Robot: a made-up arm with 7 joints.
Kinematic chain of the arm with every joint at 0, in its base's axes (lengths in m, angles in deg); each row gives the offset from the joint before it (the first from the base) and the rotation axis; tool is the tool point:
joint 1: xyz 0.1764 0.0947 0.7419 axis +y
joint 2: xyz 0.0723 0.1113 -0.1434 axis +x
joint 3: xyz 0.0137 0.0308 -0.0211 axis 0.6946 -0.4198 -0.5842
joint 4: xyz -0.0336 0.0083 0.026 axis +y
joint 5: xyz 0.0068 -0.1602 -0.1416 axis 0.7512 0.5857 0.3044
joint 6: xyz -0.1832 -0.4 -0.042 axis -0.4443 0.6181 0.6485
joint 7: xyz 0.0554 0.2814 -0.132 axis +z
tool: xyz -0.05 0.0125 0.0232
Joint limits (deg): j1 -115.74..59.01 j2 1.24..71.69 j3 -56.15..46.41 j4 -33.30..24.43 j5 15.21..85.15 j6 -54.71..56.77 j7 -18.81..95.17
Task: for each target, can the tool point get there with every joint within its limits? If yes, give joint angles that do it. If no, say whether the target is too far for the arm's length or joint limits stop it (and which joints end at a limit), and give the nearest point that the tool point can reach.
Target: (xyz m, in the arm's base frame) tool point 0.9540 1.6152 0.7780
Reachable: no: too far | nearest point 0.5895 0.8050 0.7611 | short by 0.889 m
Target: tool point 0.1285 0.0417 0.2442
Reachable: yes | joints 15.49 12.32 1.61 -26.34 40.50 -15.72 86.08
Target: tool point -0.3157 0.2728 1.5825
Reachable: no: joint limits stop it (at a limit: joint 1, joint 2, joint 4, joint 6, joint 7) | nearest point -0.3494 0.4950 1.0103 | short by 0.615 m
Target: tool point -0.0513 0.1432 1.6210
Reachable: no: joint limits stop it (at a limit: joint 1, joint 3, joint 4, joint 6, joint 7) | nearest point 0.2437 -0.0208 1.2093 | short by 0.532 m
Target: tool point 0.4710 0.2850 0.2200
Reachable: yes | joints -37.11 56.02 -12.05 -26.70 46.79 21.69 35.25
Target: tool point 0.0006 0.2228 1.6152
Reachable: no: joint limits stop it (at a limit: joint 1, joint 2, joint 3, joint 4, joint 6, joint 7) | nearest point 0.3635 0.1560 1.2674 | short by 0.507 m
